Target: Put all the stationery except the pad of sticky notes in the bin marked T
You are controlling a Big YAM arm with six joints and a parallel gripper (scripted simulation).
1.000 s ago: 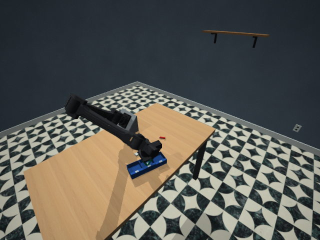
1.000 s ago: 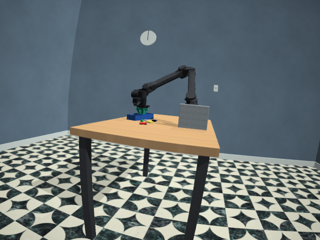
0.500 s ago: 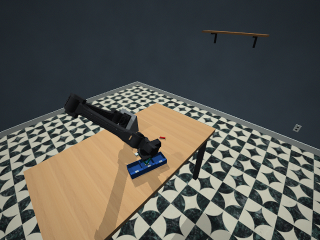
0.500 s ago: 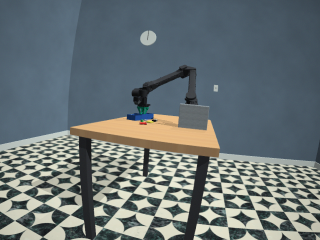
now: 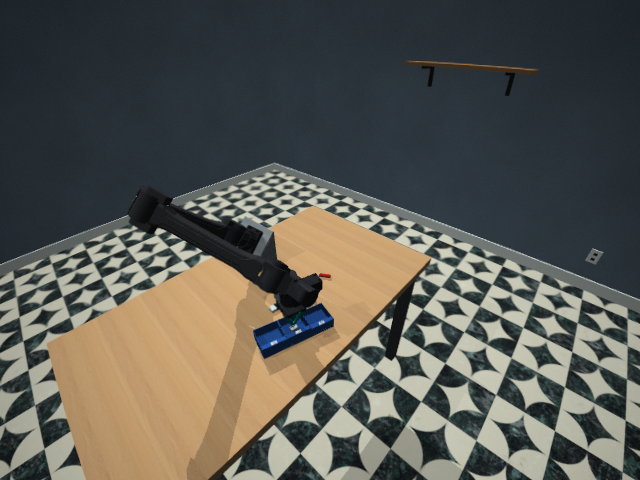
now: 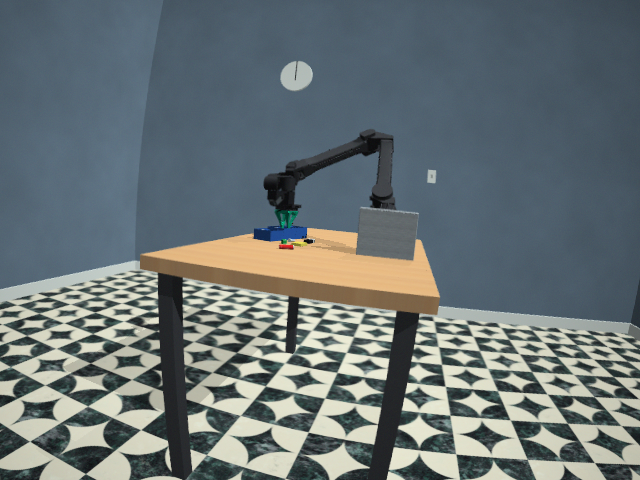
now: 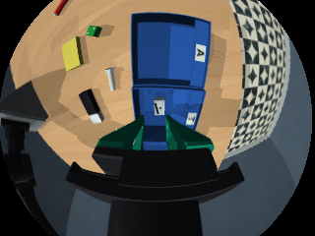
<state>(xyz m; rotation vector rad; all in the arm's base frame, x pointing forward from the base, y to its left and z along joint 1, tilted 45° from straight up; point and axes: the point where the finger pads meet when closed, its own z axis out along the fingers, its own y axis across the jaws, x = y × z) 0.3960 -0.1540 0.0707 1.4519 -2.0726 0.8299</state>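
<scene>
My gripper is now 20 mm short of the blue bin and 30 mm above it. The rest, counted from my hand: small green item 40 mm behind, 150 mm to the left, 40 mm below; then white object 10 mm ahead, 30 mm below; then black-and-white marker-like item 110 mm behind, 30 mm to the left, 40 mm below.
</scene>
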